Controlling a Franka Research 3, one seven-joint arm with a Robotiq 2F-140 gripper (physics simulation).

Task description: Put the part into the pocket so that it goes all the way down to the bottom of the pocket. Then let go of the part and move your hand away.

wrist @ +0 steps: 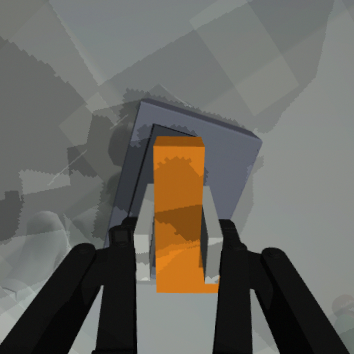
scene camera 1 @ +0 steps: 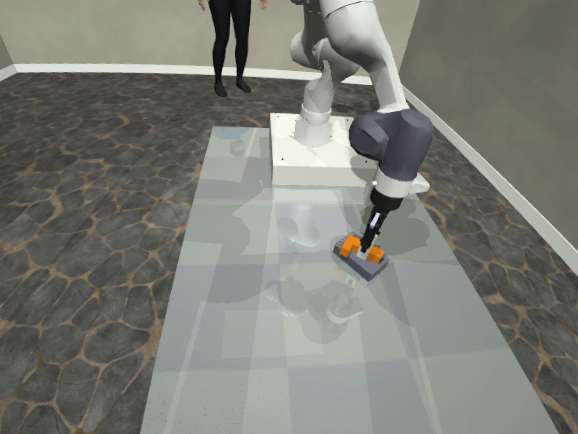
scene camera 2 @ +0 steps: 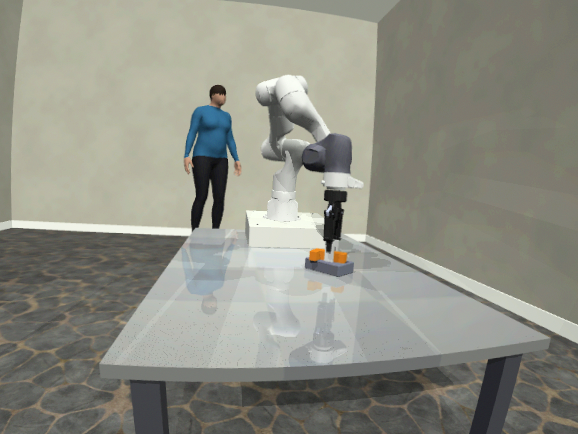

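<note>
The orange part (scene camera 1: pixel 351 245) (scene camera 2: pixel 340 257) (wrist: pixel 178 190) has a long bar with a short leg at its near right end in the wrist view. My gripper (scene camera 1: pixel 364 250) (scene camera 2: pixel 329 251) (wrist: pixel 177 202) is shut on the bar, one pale fingertip on each side. The slate-grey block (scene camera 1: pixel 369 270) (scene camera 2: pixel 330 267) (wrist: pixel 232 155) with the pocket (wrist: pixel 145 165) lies on the table under the part. The part stands up above the block's top and is turned relative to the pocket's edges; dark pocket shows along its left side. Its underside is hidden, so contact with the block cannot be told.
The glossy table (scene camera 1: pixel 260 390) (scene camera 2: pixel 225 345) carries the block on its right half in the scene views. The white robot base (scene camera 1: pixel 320 175) (scene camera 2: pixel 280 235) stands at the table's back. A person (scene camera 1: pixel 230 40) (scene camera 2: pixel 212 132) stands behind the table, to the left.
</note>
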